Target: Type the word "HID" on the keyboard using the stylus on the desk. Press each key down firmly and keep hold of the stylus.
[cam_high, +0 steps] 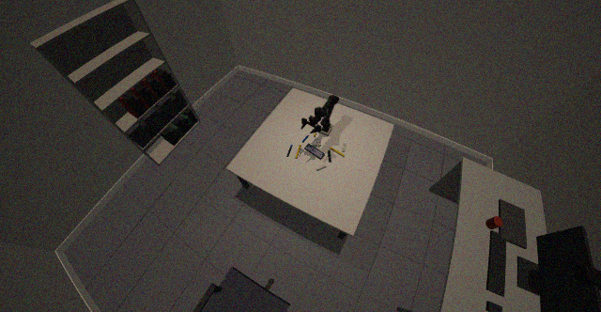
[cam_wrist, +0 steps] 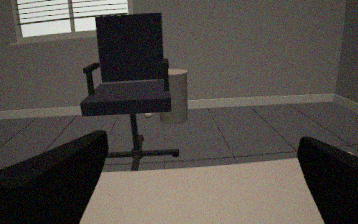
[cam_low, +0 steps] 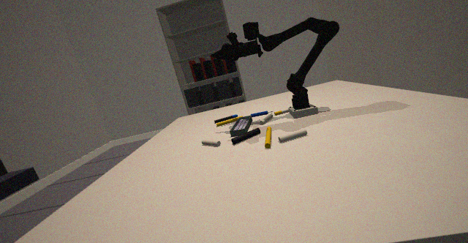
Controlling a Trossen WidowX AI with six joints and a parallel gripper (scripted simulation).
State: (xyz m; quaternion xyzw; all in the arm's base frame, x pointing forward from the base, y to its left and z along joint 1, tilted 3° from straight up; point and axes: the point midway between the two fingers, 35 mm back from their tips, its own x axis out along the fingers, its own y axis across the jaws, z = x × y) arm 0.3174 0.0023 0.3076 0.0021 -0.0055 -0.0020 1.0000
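My gripper tip is now 34 cm above the blue stylus, 17 cm past it and 10 cm to the left of it. Also, from my gripper tip: black cylinder: 34 cm below, 21 cm to the left, 10 cm behind.
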